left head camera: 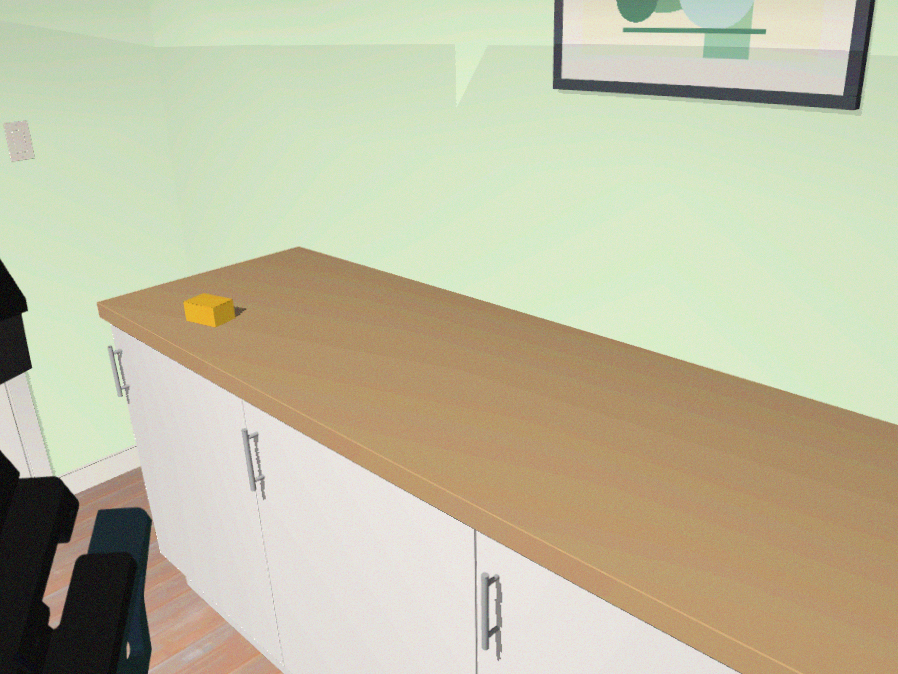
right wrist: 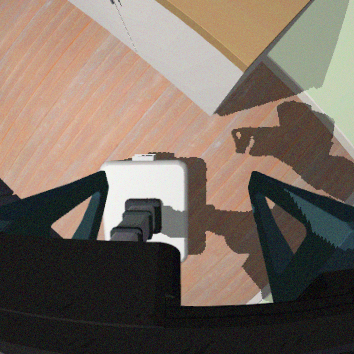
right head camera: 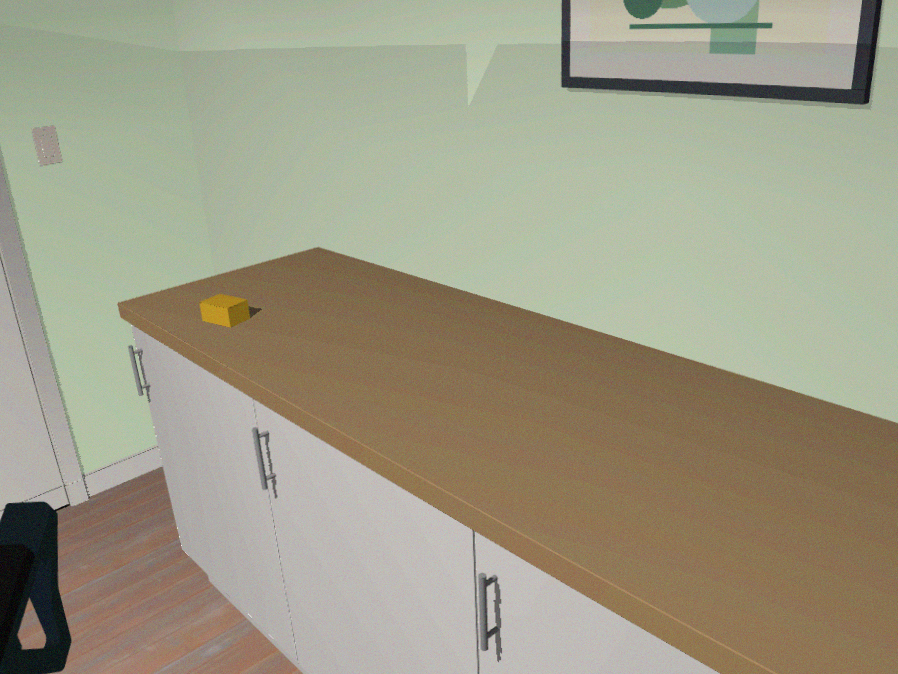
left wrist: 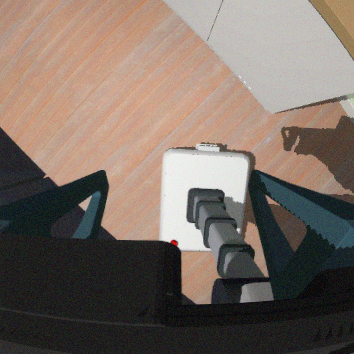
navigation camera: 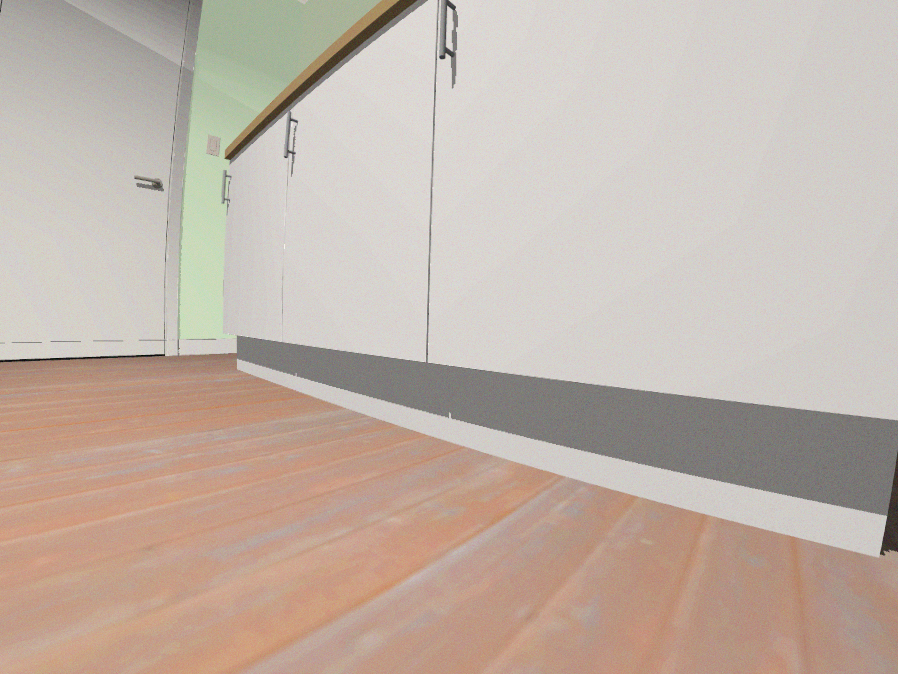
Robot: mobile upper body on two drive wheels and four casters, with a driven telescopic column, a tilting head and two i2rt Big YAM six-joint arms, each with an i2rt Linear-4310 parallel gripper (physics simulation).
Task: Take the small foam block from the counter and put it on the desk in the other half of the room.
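Frame: origin at the left arm's base, x right, y ahead, z up, level; millimetres.
Seen in the pictures: left gripper, fingertip midpoint: [left head camera: 35, 670] [left wrist: 178, 177]; right gripper, fingertip midpoint: [right wrist: 177, 178].
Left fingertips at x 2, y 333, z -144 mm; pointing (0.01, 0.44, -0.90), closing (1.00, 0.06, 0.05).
A point is followed by its place in that frame.
The small foam block [left head camera: 208, 310] @[x -385, y 1604, z -463 mm] [right head camera: 224, 310] @[x -381, y 1603, z -462 mm] is yellow and sits near the far left end of the wooden counter [left head camera: 507, 377] @[x 242, y 1344, z -500 mm] [right head camera: 507, 377] @[x 230, y 1344, z -500 mm], close to its front edge. My left gripper [left wrist: 178, 177] @[x 2, y 333, z -144 mm] is open and empty, above the floor and the robot's white base; part of it shows at the lower left in both head views, well apart from the block. My right gripper [right wrist: 177, 178] @[x 449, y 338, z -141 mm] is open and empty, also above the floor and the base. The block does not show in the wrist views. The desk does not show in these views.
White cabinet doors [left head camera: 362, 529] @[x -8, y 1157, z -692 mm] [navigation camera: 616, 203] @[x 420, y 774, z -1036 mm] with bar handles stand under the counter. A framed picture [left head camera: 707, 92] @[x 570, y 1402, z -16 mm] hangs on the green wall above it. A door [navigation camera: 79, 217] @[x -1586, y 1894, z -722 mm] is at the left of the navigation view. The robot's white base [left wrist: 177, 170] @[x 54, y 199, z -1150 mm] [right wrist: 175, 175] @[x 418, y 234, z -1150 mm] stands below the grippers.
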